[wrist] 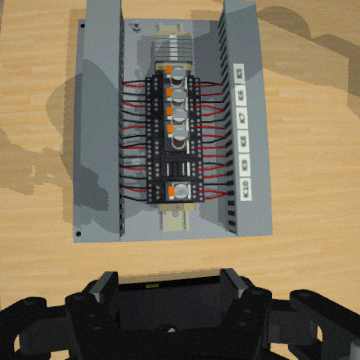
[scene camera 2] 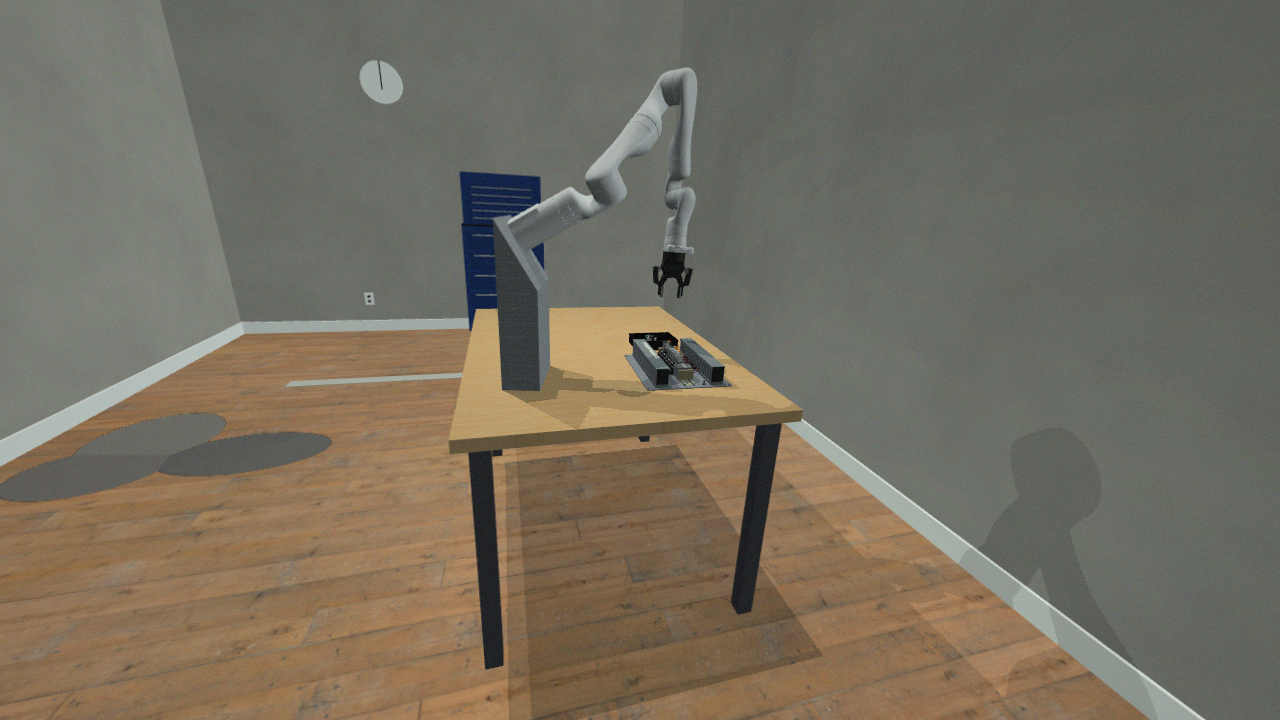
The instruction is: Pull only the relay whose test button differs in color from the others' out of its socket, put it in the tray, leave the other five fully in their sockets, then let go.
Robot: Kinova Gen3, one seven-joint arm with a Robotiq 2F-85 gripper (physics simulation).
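Where they show: gripper, fingertip midpoint: (wrist: 169,286) (scene camera 2: 669,297); arm's base, origin of the base link: (scene camera 2: 517,236).
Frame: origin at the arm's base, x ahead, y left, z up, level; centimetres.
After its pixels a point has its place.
My gripper (scene camera 2: 670,293) {z -20.0, x 51.8, y 3.9 cm} (wrist: 169,286) {z -20.0, x 51.8, y 3.9 cm} is open and empty, high above the table. Several relays with orange test buttons sit in the socket row: K5 (wrist: 177,75) {z -34.1, x 46.3, y -14.7 cm}, K6 (wrist: 177,96) {z -34.1, x 46.8, y -12.1 cm}, K7 (wrist: 178,115) {z -34.0, x 47.2, y -9.9 cm}, K8 (wrist: 179,136) {z -33.7, x 47.6, y -7.4 cm} and, apart from them, K10 (wrist: 180,191) {z -34.1, x 48.7, y -1.4 cm}. The K9 socket (wrist: 176,169) {z -38.5, x 48.3, y -4.3 cm} is empty. The black tray (scene camera 2: 631,339) {z -38.8, x 44.4, y 18.4 cm} (wrist: 200,280) {z -39.3, x 48.1, y 10.3 cm} lies beyond the panel's near end, partly hidden by the gripper in the wrist view. In the tray, a small light tip of a relay (wrist: 171,329) {z -40.0, x 53.1, y 16.2 cm} shows at the gripper body's edge; the rest, with its button, is hidden.
Grey wire ducts (wrist: 104,120) {z -34.7, x 55.5, y -11.1 cm} (wrist: 247,120) {z -34.7, x 39.2, y -8.1 cm} flank the sockets on the grey mounting plate (wrist: 140,225) {z -40.6, x 54.2, y 1.8 cm}. Red and black wires run to both ducts. The panel stands on the wooden table (scene camera 2: 590,331) {z -40.9, x 35.3, y 39.9 cm}, to the right of the arm's grey pedestal (scene camera 2: 521,331) {z -23.6, x -2.4, y -13.7 cm} in the scene view.
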